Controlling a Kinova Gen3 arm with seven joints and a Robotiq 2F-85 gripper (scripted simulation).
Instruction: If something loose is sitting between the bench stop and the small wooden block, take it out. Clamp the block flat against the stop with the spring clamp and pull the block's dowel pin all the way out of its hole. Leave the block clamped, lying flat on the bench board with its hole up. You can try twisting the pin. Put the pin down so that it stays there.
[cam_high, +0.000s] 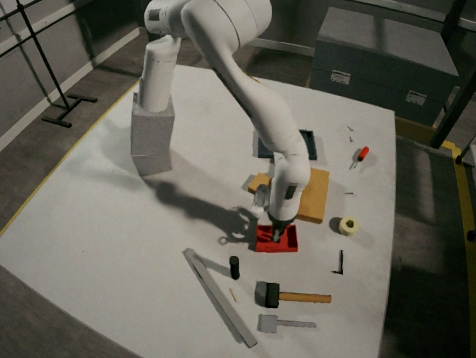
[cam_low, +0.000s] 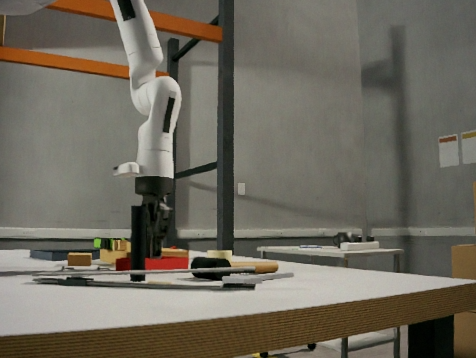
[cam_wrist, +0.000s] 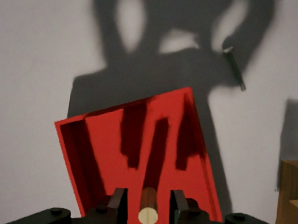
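My hand is 20 mm above the dowel pin. The rest, counted from my hand: pale wooden block 180 mm to the left, 10 mm ahead; then wooden bench board 190 mm to the left, 60 mm ahead, 20 mm below; then red tray 40 mm below.
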